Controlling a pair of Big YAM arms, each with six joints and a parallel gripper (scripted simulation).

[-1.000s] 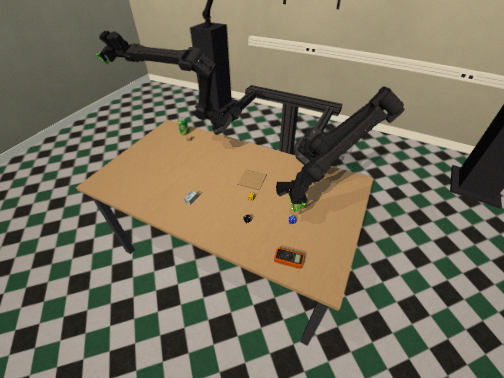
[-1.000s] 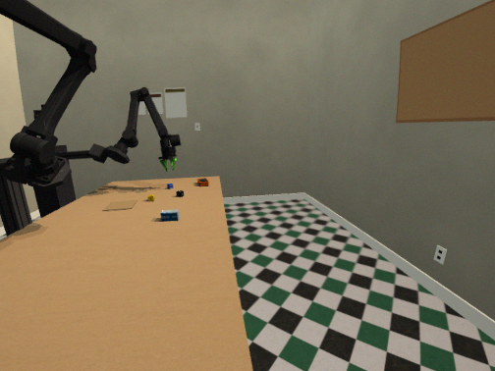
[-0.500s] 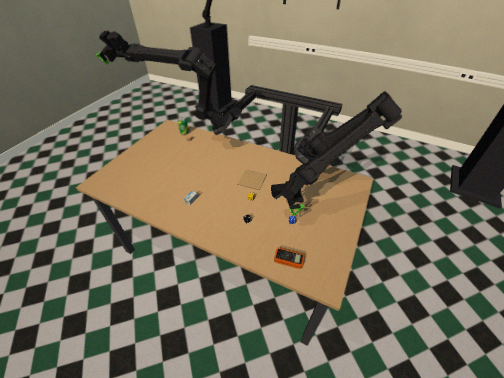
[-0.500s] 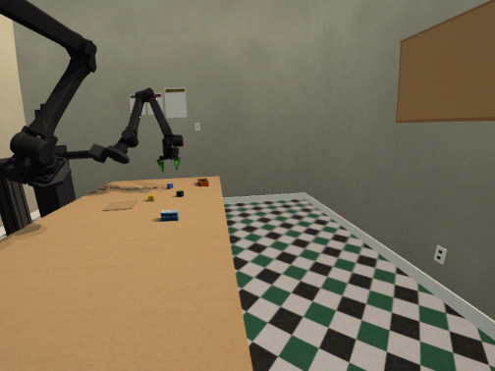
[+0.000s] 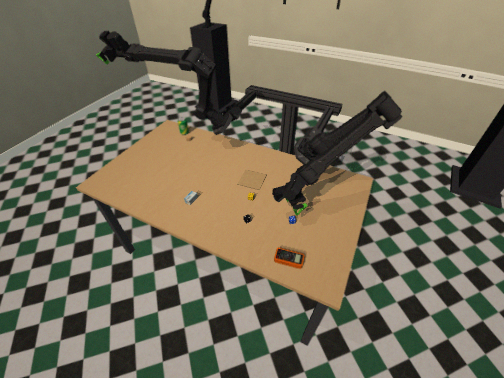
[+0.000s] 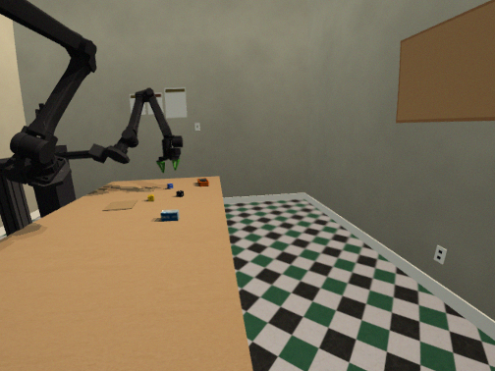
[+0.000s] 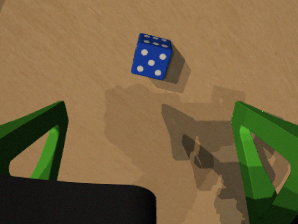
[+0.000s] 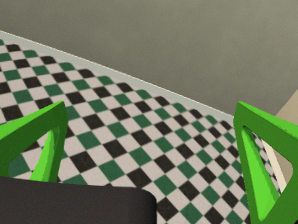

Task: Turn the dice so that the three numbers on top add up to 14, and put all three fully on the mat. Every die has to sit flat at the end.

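Now: the blue die 10 mm behind my left hand, 10 mm to the left of it and 110 mm below it. The rest, counted from my left hand: black die: 100 mm ahead, 200 mm to the right, 110 mm below; tan mat: 180 mm behind, 340 mm to the right, 120 mm below; yellow die: 40 mm behind, 260 mm to the right, 110 mm below.
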